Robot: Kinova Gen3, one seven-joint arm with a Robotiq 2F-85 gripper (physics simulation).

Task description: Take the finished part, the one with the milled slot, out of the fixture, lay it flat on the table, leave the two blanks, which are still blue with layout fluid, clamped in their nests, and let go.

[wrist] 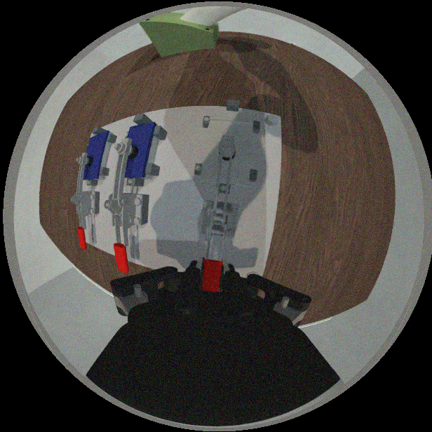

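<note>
My gripper (pixel 211 265) is shut on the red handle (pixel 212 280) of the right-hand clamp, at the bottom centre of the wrist view. This clamp's grey arm (pixel 227 142) reaches over the right nest, with its dark tip above the nest's middle. The finished part (pixel 241 145) seems to lie there as a grey plate between small corner stops; it is in shadow, its outline is faint and I cannot make out the slot. Two blue blanks (pixel 144 137) (pixel 101 145) sit in their nests to the left, each with a clamp tip over it.
The pale fixture plate (pixel 175 150) lies on the brown wooden table (pixel 340 190). Two other red clamp handles (pixel 121 258) (pixel 82 238) stick out at the lower left, left of my gripper. A green block-like object (pixel 182 37) stands at the far edge of the table.
</note>
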